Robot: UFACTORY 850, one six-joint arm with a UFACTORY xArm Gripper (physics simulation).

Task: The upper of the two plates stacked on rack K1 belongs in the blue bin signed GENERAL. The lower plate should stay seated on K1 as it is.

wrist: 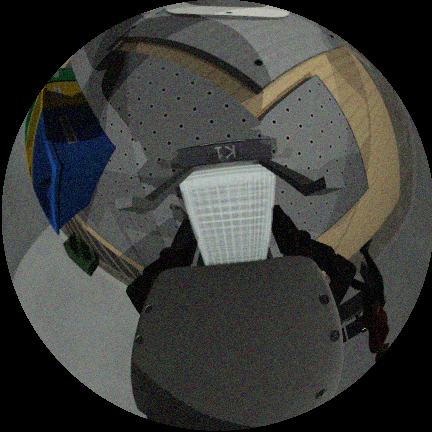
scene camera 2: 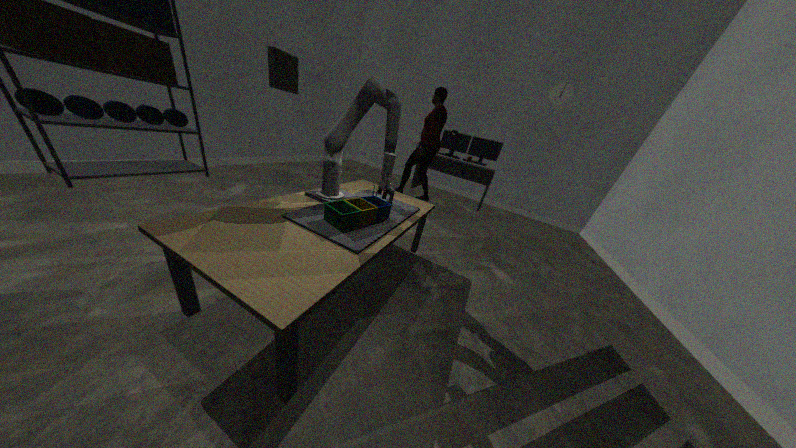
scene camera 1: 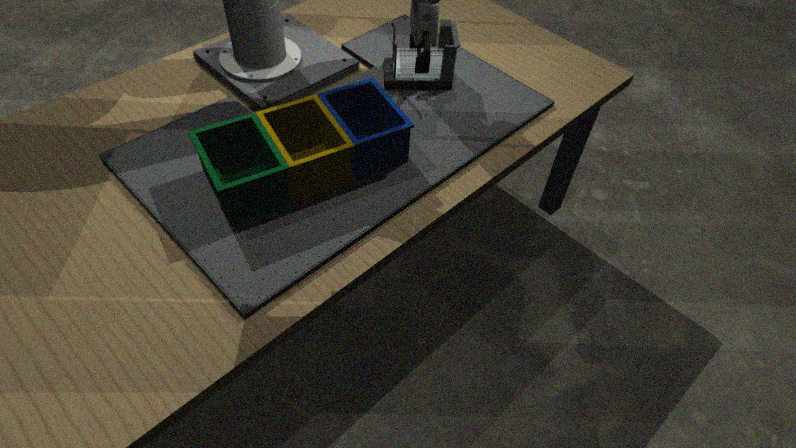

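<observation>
The upper plate (wrist: 230,200) (scene camera 1: 403,65) is pale and ribbed and sits level in rack K1 (wrist: 197,154) (scene camera 1: 418,85). In the wrist view the rack's K1 label is beyond the plate's far end. The lower plate is under it; thin layered edges show, but I cannot separate the two plates clearly. My gripper (wrist: 231,222) (scene camera 1: 423,55) (scene camera 2: 385,193) points down over the rack, with a finger against each long side of the upper plate, shut on it at a wide opening. The fingertips are hidden. The blue bin (scene camera 1: 384,150) (wrist: 75,172) stands beside the rack; its sign is unreadable.
A yellow bin (scene camera 1: 320,178) and a green bin (scene camera 1: 253,197) adjoin the blue one in a row on the perforated board (scene camera 1: 194,239). The arm's base plate (scene camera 1: 311,76) lies behind them. The wooden table (scene camera 1: 83,333) (scene camera 2: 239,267) carries everything. A person (scene camera 2: 433,128) stands beyond the table.
</observation>
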